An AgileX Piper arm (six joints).
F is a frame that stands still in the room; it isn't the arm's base.
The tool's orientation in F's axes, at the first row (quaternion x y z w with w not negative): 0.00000 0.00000 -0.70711 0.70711
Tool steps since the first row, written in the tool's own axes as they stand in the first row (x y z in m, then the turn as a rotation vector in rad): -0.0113 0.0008 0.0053 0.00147 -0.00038 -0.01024; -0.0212 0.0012 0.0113 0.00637 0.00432 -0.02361; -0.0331 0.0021 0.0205 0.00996 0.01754 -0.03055; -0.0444 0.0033 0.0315 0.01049 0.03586 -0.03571; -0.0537 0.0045 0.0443 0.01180 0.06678 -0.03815; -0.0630 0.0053 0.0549 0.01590 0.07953 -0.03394; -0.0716 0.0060 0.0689 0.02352 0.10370 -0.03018; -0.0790 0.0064 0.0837 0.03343 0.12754 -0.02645
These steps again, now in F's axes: 0.0008 0.0113 0.0053 -0.00038 -0.00147 -0.01024; 0.0012 0.0212 0.0113 0.00432 -0.00637 -0.02361; 0.0021 0.0331 0.0205 0.01754 -0.00996 -0.03055; 0.0033 0.0444 0.0315 0.03586 -0.01049 -0.03571; 0.0045 0.0537 0.0443 0.06678 -0.01180 -0.03815; 0.0053 0.0630 0.0549 0.07953 -0.01590 -0.03394; 0.0060 0.0716 0.0689 0.10370 -0.02352 -0.03018; 0.0064 0.0790 0.0837 0.12754 -0.03343 -0.02645
